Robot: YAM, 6 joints.
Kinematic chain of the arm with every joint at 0, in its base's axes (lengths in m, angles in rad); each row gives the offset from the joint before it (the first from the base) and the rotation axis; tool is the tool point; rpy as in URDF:
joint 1: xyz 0 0 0.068 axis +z
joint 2: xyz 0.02 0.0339 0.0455 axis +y
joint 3: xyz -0.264 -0.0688 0 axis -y
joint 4: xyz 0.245 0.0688 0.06 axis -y
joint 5: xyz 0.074 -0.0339 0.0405 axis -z
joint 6: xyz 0.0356 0 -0.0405 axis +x
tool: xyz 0 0 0 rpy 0 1.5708 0
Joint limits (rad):
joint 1: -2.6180..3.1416
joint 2: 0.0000..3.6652
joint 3: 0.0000..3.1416
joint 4: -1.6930..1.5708
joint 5: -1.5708..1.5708
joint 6: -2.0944..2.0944
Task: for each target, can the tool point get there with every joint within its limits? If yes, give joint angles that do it. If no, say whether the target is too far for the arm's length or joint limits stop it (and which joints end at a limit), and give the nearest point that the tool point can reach.
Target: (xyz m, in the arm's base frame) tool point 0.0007 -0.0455 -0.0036
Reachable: yes | joints -1.4513 2.3906 0.2821 -0.4943 0.1326 0.3879
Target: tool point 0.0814 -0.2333 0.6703
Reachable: yes | joints 1.9677 1.0736 2.7099 0.5902 -0.4386 -1.2091
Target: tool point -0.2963 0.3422 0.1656
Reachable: yes | joints 2.2936 2.0700 1.4232 -0.1733 0.1159 0.0185
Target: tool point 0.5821 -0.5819 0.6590
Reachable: no: too far | nearest point 0.3803 -0.3801 0.4652 | short by 0.345 m
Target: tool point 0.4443 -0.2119 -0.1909
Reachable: yes | joints -0.4651 3.1873 2.0535 0.0473 -0.2806 0.6327
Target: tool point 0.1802 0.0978 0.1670
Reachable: yes | joints 0.5167 1.2058 0.5866 -0.5288 0.1126 1.0238
